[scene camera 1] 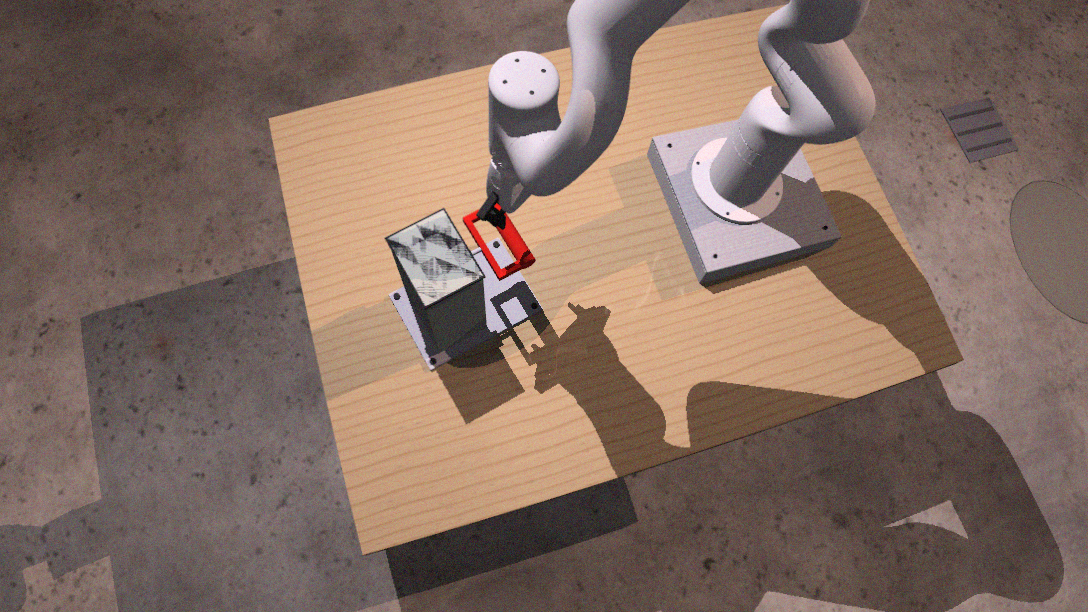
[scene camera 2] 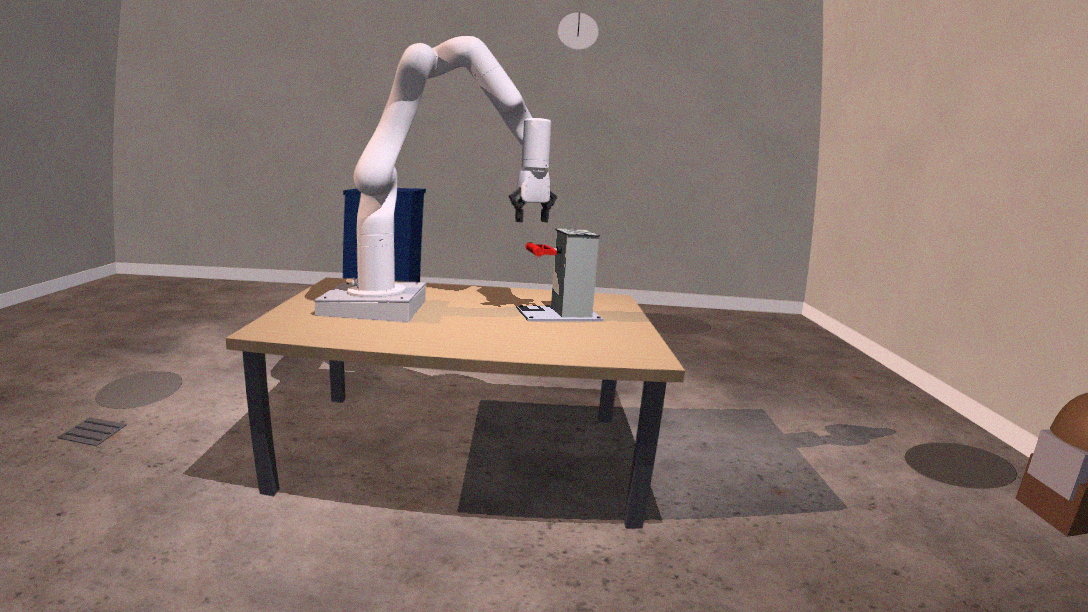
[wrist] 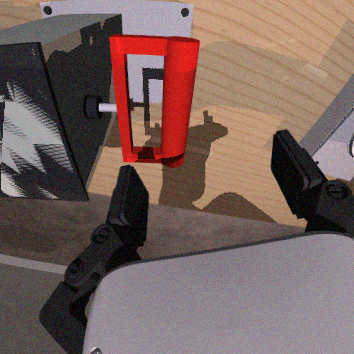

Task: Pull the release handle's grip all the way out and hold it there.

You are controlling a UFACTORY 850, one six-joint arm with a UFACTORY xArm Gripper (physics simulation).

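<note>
The release handle's red grip (scene camera 1: 516,234) (scene camera 2: 537,248) (wrist: 179,100) is a rectangular loop with a thick round outer bar. A short pale rod (wrist: 107,107) joins it to a tall grey-green housing (scene camera 1: 456,319) (scene camera 2: 576,274) (wrist: 75,75); a short length of rod shows. The housing stands on a pale base plate (scene camera 1: 494,283) (scene camera 2: 541,314) (wrist: 150,20). My gripper (scene camera 1: 492,213) (scene camera 2: 531,219) (wrist: 203,164) is open and empty, pointing down above the grip, with a gap between fingertips and grip in the second scene view. In the wrist view the fingers stand wide apart, below the grip in the picture.
The housing's top rises close beside my fingers, higher than the grip. The robot's own base block (scene camera 1: 669,167) (scene camera 2: 365,306) stands on the wooden table (scene camera 1: 380,487) (scene camera 2: 456,342), on the side the grip faces. A blue cabinet-like object (scene camera 2: 414,235) stands behind the table.
</note>
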